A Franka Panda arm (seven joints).
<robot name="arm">
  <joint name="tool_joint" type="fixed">
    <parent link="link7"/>
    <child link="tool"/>
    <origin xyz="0 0 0.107" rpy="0 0 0"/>
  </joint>
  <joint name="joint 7" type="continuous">
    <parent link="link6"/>
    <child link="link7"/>
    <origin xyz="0 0.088 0" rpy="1.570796 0 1.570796"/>
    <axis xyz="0 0 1"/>
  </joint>
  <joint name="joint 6" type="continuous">
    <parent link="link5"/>
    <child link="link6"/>
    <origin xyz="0 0 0" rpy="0 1.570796 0"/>
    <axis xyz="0 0 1"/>
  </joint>
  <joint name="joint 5" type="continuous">
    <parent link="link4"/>
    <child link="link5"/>
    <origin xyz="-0.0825 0.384 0" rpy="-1.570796 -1.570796 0"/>
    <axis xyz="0 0 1"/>
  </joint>
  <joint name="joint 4" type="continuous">
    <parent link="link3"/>
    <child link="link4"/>
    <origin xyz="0 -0.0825 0" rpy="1.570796 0 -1.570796"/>
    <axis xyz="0 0 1"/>
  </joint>
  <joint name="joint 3" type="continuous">
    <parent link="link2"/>
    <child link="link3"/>
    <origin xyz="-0.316 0 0" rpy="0 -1.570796 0"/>
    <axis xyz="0 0 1"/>
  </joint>
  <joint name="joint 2" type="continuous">
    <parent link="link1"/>
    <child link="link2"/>
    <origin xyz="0 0 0" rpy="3.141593 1.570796 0"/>
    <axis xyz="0 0 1"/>
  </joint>
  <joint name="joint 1" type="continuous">
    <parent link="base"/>
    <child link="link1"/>
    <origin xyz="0 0 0.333" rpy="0 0 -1.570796"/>
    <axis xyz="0 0 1"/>
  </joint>
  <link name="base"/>
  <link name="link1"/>
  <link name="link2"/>
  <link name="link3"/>
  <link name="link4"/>
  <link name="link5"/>
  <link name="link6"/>
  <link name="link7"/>
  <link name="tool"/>
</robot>
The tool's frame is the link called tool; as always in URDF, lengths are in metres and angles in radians. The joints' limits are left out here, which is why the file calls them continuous.
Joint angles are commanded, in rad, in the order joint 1, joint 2, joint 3, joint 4, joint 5, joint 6, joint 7. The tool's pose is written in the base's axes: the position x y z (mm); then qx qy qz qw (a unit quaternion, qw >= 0). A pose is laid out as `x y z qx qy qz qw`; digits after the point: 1 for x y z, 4 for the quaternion.
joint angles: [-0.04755 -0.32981 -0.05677 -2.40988 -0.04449 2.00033 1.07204]
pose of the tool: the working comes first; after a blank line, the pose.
Where each joint sits with the arm in this pose, in the base's axes (m; each line is computed from the numbers above, not from the rounded line before):
joint 1: 0.0000 0.0000 0.3330
joint 2: 0.0000 0.0000 0.3330
joint 3: -0.1022 0.0049 0.6320
joint 4: -0.0246 -0.0035 0.6586
joint 5: 0.3491 -0.0394 0.5433
joint 6: 0.3491 -0.0394 0.5433
joint 7: 0.4365 -0.0465 0.5362
the tool: 0.4278 -0.0480 0.4296

427.8 -48.0 429.6 0.8378 -0.5444 -0.0304 0.0281
